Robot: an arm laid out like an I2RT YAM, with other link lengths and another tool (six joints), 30 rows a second.
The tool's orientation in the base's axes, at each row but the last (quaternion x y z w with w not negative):
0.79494, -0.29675, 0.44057, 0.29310
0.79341, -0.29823, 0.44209, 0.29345
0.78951, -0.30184, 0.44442, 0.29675
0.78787, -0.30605, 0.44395, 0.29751
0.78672, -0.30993, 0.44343, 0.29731
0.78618, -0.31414, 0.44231, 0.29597
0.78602, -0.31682, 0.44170, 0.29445
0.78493, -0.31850, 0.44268, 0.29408
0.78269, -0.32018, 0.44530, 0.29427
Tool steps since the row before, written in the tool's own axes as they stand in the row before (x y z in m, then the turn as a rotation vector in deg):
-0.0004, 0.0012, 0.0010, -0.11, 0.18, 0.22
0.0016, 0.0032, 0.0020, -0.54, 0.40, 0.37
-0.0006, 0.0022, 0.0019, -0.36, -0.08, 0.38
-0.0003, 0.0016, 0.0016, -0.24, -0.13, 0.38
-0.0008, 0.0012, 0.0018, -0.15, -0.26, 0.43
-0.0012, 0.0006, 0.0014, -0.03, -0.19, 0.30
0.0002, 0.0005, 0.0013, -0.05, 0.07, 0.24
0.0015, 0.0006, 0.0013, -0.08, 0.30, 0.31
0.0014, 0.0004, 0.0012, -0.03, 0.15, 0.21
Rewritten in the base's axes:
-0.0005, -0.0014, -0.0005, -0.06, -0.25, -0.16
-0.0006, -0.0039, 0.0012, -0.33, -0.41, -0.55
-0.0009, -0.0027, -0.0009, 0.11, -0.15, -0.50
-0.0005, -0.0021, -0.0006, 0.19, -0.15, -0.40
-0.0003, -0.0019, -0.0012, 0.35, -0.12, -0.37
-0.0002, -0.0011, -0.0016, 0.28, -0.10, -0.19
0.0004, -0.0013, -0.0003, 0.05, -0.21, -0.14
0.0008, -0.0017, 0.0009, -0.10, -0.40, -0.15
0.0009, -0.0015, 0.0008, -0.02, -0.24, -0.09

